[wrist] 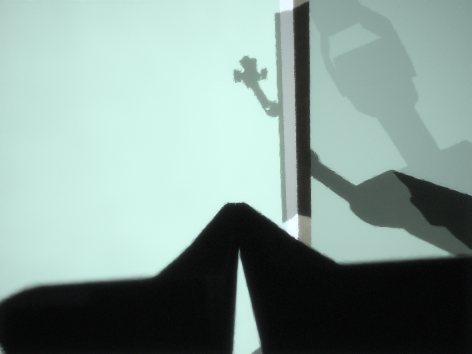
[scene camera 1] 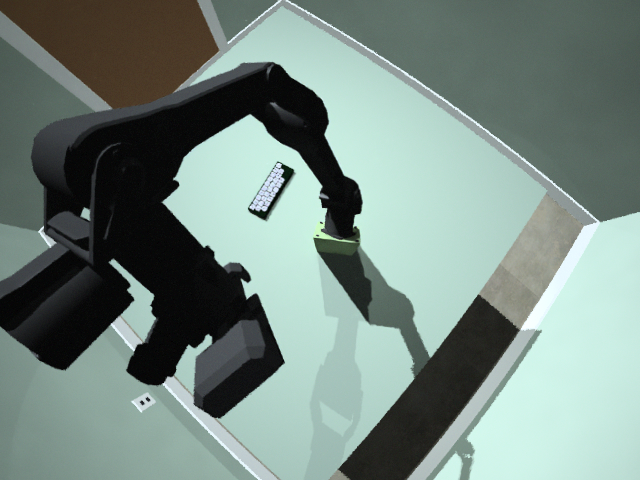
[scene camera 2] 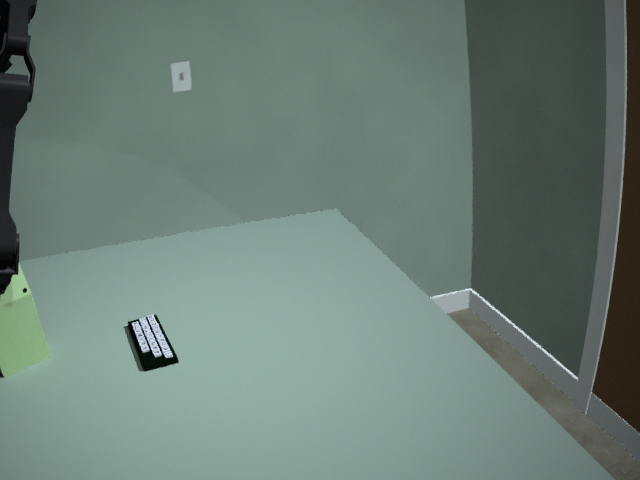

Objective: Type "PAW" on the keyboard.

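Seen in the pictures: gripper, between the fingertips: [wrist: 235, 212] [scene camera 1: 280, 363]; arm's base, origin of its link: [scene camera 1: 338, 232].
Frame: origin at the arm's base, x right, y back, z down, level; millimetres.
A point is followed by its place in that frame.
Note:
A small dark keyboard [scene camera 1: 268, 190] @(x 35, y -283, z 179 mm) [scene camera 2: 151, 341] @(x 65, y -282, z 179 mm) with white keys lies flat on the pale green table top [scene camera 1: 413, 170] @(x 364, y 88, z 194 mm) [scene camera 2: 320, 413] @(x 388, y -490, z 194 mm). The key letters are too small to read. My gripper [wrist: 235, 212] @(x -226, y 51, z -339 mm) is shut and empty, its two dark fingertips meeting in the wrist view. In scene camera 1 the gripper end of the arm is at the lower left, high above the table and well apart from the keyboard; its fingertips cannot be made out there. The gripper does not show in scene camera 2, and the keyboard does not show in the wrist view.
The arm's base stands on a light green block [scene camera 1: 336, 246] @(x -24, y 12, z 47 mm) [scene camera 2: 23, 333] @(x 25, y -29, z 124 mm), beside the keyboard. The arm's upper links arch over the table beyond the keyboard in scene camera 1. Walls surround the table, with a wall plate [scene camera 2: 180, 76]. Arm shadows fall on the table.

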